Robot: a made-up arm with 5 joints.
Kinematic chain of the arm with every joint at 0, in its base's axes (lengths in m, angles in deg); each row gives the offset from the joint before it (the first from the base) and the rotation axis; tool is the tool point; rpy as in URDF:
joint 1: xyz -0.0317 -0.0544 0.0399 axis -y
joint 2: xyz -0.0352 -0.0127 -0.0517 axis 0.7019 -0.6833 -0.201
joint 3: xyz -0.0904 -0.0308 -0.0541 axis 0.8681 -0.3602 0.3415
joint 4: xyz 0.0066 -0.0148 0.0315 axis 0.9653 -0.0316 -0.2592
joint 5: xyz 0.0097 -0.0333 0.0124 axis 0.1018 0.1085 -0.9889
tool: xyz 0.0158 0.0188 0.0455 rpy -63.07 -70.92 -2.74
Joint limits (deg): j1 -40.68..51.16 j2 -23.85..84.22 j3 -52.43..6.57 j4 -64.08..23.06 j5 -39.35..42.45
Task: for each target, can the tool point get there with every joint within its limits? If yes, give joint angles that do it. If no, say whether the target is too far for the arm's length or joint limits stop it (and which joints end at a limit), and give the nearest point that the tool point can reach.
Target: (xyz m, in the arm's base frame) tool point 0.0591 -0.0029 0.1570
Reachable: no: joint limits stop it (at a limit: joint 1, joint 2, joint 5) | nearest point -0.0745 -0.0870 0.0848 | short by 0.174 m
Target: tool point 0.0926 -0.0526 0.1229
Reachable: no: joint limits stop it (at a limit: joint 1, joint 2, joint 3, joint 4) | nearest point -0.0097 -0.0250 -0.0085 | short by 0.169 m
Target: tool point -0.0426 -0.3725 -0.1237
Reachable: no: too far | nearest point -0.0401 -0.1724 -0.0721 | short by 0.207 m
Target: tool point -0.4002 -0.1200 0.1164
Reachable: no: too far | nearest point -0.1952 -0.1236 0.0294 | short by 0.223 m
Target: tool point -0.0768 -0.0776 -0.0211
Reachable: yes | joints 28.42 8.81 -42.67 -8.31 7.78
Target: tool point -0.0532 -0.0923 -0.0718
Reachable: yes | joints 38.53 61.02 -16.38 -20.27 27.70
